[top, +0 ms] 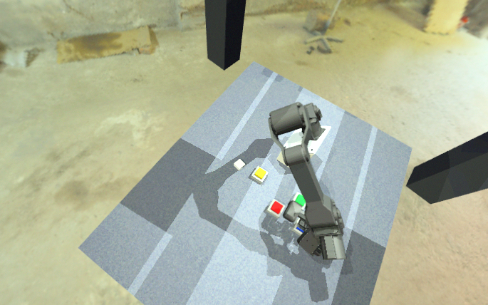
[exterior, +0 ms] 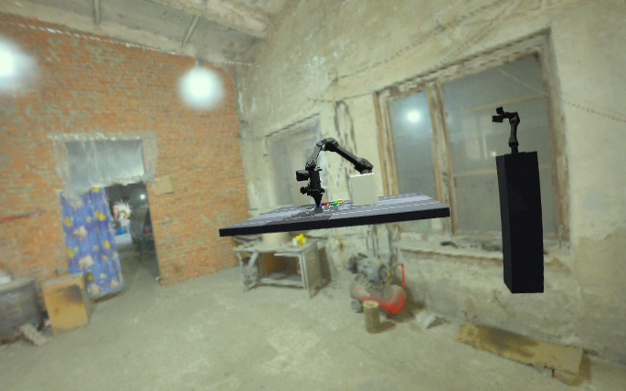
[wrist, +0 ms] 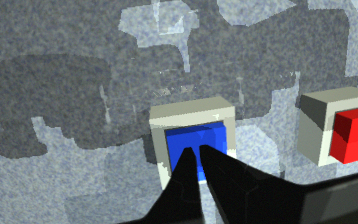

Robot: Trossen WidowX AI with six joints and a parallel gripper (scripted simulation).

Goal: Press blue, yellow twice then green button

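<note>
My gripper tip is now 1 cm above the blue button. From my gripper tip the other things lie so: red button 1 cm ahead, 11 cm to the right; then yellow button 6 cm behind, 24 cm to the right; then green button 8 cm behind, 6 cm to the right.
</note>
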